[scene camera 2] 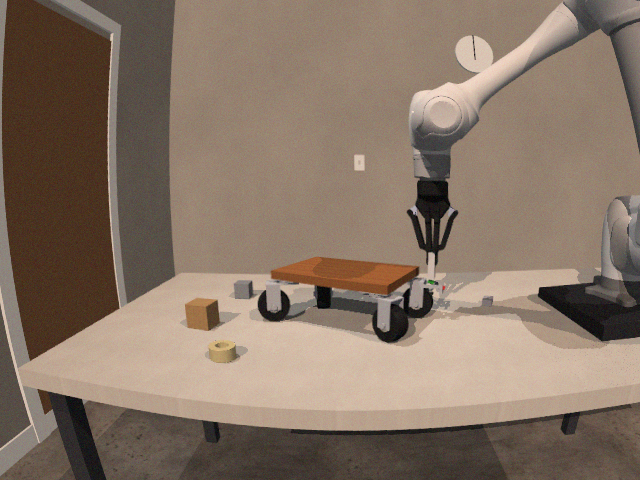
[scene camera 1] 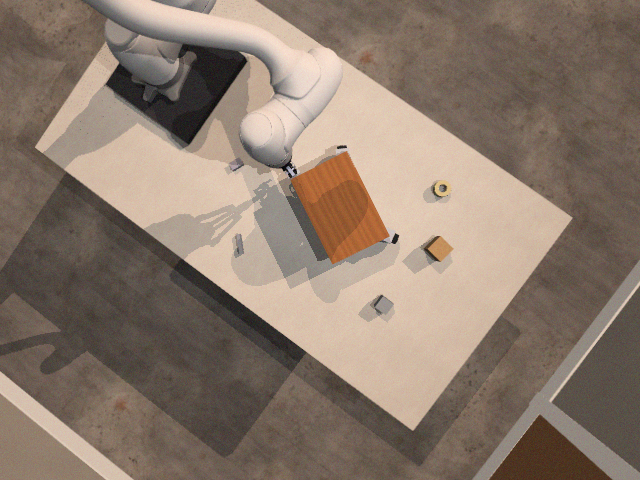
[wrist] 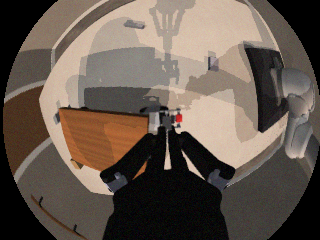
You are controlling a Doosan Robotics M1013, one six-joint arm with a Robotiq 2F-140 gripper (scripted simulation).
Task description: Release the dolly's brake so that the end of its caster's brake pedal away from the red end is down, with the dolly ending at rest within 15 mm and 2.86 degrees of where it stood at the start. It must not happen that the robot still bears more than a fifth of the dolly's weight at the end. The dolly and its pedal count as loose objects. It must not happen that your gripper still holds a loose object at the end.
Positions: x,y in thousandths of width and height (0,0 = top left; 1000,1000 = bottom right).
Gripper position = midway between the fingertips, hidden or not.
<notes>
In view: the gripper (scene camera 2: 674,580) and a tan cube (scene camera 2: 318,655).
The gripper also shows in the wrist view (wrist: 520,510).
</notes>
